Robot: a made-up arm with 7 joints.
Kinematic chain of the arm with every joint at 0, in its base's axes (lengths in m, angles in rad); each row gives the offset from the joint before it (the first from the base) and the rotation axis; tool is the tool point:
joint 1: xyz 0 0 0 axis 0 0.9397 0.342
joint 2: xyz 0 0 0 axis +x
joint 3: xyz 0 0 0 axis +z
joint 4: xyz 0.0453 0 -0.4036 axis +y
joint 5: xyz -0.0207 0 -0.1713 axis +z
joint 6: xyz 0 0 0 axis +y
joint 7: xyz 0 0 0 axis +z
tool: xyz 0 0 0
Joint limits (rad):
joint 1: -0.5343..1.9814
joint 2: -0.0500..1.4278
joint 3: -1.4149..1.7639
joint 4: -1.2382..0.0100
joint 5: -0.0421..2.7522
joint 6: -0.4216..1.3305
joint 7: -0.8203..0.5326
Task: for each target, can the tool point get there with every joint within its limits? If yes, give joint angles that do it. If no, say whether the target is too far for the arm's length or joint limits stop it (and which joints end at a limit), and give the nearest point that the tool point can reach.
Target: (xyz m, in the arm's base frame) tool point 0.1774 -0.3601 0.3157
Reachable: no: joint limits stop it (at a limit: joint 1, joint 2, joint 3, joint 4) | nearest point -0.3466 -0.3864 -0.0162 | short by 0.621 m
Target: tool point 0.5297 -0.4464 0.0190
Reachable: no: too far | nearest point 0.3511 -0.1775 -0.3390 | short by 0.482 m
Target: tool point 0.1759 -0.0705 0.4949
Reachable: no: joint limits stop it (at a limit: joint 1, joint 3, joint 4) | nearest point -0.1334 0.4280 0.2622 | short by 0.631 m
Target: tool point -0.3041 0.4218 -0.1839
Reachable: yes | joints 1.1518 0.9934 0.1334 -0.9061 1.7493 0.3689 -0.4906
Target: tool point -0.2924 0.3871 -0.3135
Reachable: yes | joints 0.6145 0.7388 1.3935 -0.0975 0.8991 0.5211 -0.0780
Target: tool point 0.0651 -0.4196 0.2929
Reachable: no: joint limits stop it (at a limit: joint 1, joint 2, joint 3, joint 4) | nearest point -0.3466 -0.3864 -0.0162 | short by 0.516 m
